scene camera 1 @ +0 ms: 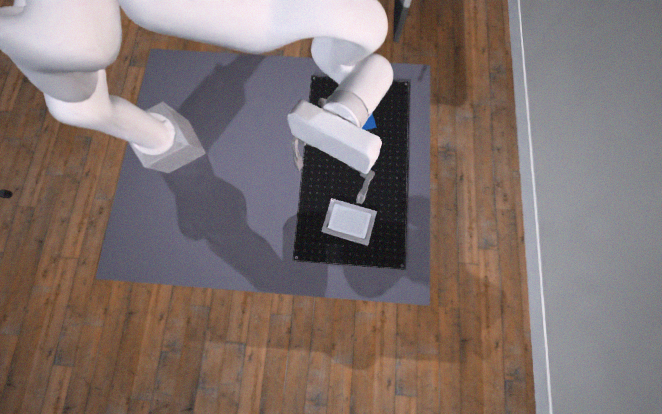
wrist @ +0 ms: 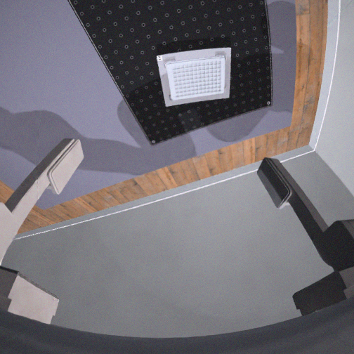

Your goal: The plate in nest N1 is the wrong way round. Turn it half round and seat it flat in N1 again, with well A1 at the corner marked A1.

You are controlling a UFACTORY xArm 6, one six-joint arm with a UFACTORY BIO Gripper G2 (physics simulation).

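Note:
A white well plate point(scene camera 1: 350, 220) point(wrist: 196, 78) lies in a light grey nest point(scene camera 1: 371, 226) point(wrist: 227, 75) on the black perforated board. It looks flat, with its wells facing up. In the wrist view a small corner label point(wrist: 159, 58), which looks like A1, is at the nest's upper left corner. The plate's own well lettering is too small to read. My gripper point(scene camera 1: 332, 171) point(wrist: 171, 174) is wide open with nothing between its fingers. It is above the board and off to one side of the plate, apart from it.
The black board point(scene camera 1: 390, 210) point(wrist: 140, 100) lies on a grey-violet mat point(scene camera 1: 250, 150) point(wrist: 45, 75). Part of a blue object point(scene camera 1: 370, 122) shows behind my wrist. The arm covers the board's far part in the scene view. The arm's grey base block point(scene camera 1: 187, 150) stands at the mat's left.

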